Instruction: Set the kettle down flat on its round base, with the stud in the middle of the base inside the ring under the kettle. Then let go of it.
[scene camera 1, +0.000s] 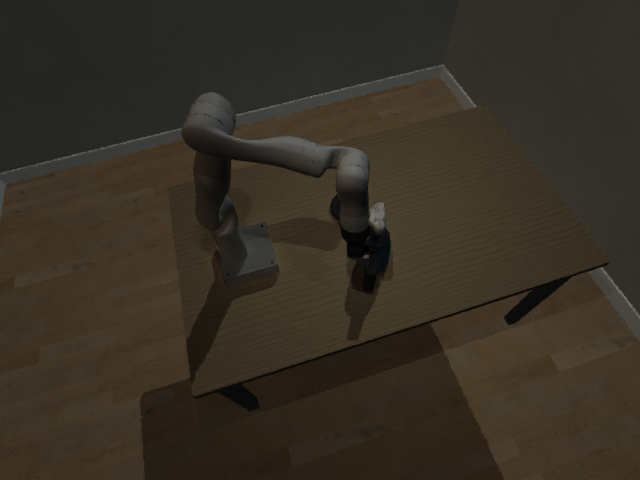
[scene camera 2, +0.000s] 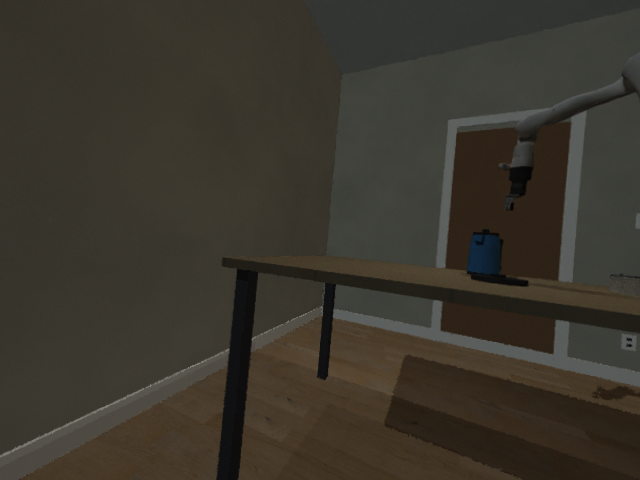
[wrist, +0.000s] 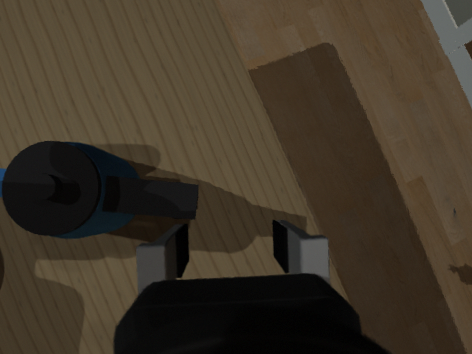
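The blue kettle (scene camera 1: 382, 258) (scene camera 2: 484, 255) (wrist: 75, 187) with a black lid stands upright on the table, beside its base and apart from it in scene camera 1. Its black handle (scene camera 1: 369, 282) (wrist: 155, 197) sticks out to one side, toward the left finger in the wrist view. The round black base (scene camera 1: 335, 208) (scene camera 2: 498, 280) lies flat on the table, partly hidden by the arm in scene camera 1. Its stud cannot be made out, and the ring under the kettle is hidden. My gripper (scene camera 1: 368, 262) (scene camera 2: 509, 206) (wrist: 230, 240) is open and empty, pointing down, clearly above the kettle's height.
The wooden table (scene camera 1: 439, 170) (scene camera 2: 361, 268) (wrist: 165, 65) carries the arm's grey mounting plate (scene camera 1: 258, 250) (scene camera 2: 624, 284). The table's near edge lies beyond the handle side of the kettle. Walls stand behind the table, and a brown door (scene camera 2: 475, 180) shows in scene camera 2.
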